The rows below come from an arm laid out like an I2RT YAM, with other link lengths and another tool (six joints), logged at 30 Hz.
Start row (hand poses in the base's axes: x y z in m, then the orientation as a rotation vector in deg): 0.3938 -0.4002 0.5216 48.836 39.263 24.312
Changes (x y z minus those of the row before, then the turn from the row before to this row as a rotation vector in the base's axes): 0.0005 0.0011 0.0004 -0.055 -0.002 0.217; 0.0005 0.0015 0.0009 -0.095 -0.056 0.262; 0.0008 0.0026 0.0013 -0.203 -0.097 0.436; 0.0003 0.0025 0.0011 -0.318 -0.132 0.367; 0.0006 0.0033 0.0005 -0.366 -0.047 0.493; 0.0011 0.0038 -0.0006 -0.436 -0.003 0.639; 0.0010 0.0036 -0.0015 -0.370 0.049 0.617; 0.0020 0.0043 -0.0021 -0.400 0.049 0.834; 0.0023 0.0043 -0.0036 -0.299 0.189 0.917; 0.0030 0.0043 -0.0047 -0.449 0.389 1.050
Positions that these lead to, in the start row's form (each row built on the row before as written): 0.3943 -0.3991 0.5220 48.716 39.368 24.487; 0.3948 -0.3976 0.5229 48.530 39.450 24.709; 0.3956 -0.3950 0.5242 48.176 39.590 25.063; 0.3959 -0.3925 0.5253 47.725 39.685 25.325; 0.3965 -0.3892 0.5258 47.212 39.922 25.648; 0.3976 -0.3854 0.5252 46.597 40.275 26.059; 0.3986 -0.3818 0.5237 46.065 40.654 26.455; 0.4006 -0.3775 0.5216 45.433 41.130 27.034; 0.4029 -0.3732 0.5180 44.905 41.751 27.675; 0.4059 -0.3689 0.5133 44.247 42.640 28.303
